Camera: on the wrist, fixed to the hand. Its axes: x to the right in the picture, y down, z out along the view.
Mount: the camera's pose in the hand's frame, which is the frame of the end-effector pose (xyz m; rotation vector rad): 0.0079 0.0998 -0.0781 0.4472 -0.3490 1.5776
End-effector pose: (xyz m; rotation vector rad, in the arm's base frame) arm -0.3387 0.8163 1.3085 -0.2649 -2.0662 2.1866
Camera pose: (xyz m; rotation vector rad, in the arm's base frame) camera -0.3269 0.8882 1.2045 0.9749 0.6182 -1.5950
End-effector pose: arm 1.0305 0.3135 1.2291 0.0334 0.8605 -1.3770
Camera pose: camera 1.0758 0.3697 1.1246 0.6519 0.0370 -0.0177
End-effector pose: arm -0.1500 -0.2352 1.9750 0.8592 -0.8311 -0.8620
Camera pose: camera -0.0505 -0.1818 2.0329 0.1896 -1.6465 0.6169
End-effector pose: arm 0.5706 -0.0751 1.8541 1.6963 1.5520 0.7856
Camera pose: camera 0.5649 -0.0640 1.9805 -3.0244 0.1594 -0.7043
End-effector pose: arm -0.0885 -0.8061 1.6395 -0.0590 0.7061 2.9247
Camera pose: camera -0.1095 -0.9288 1.6145 -0.7295 -0.8188 -1.5137
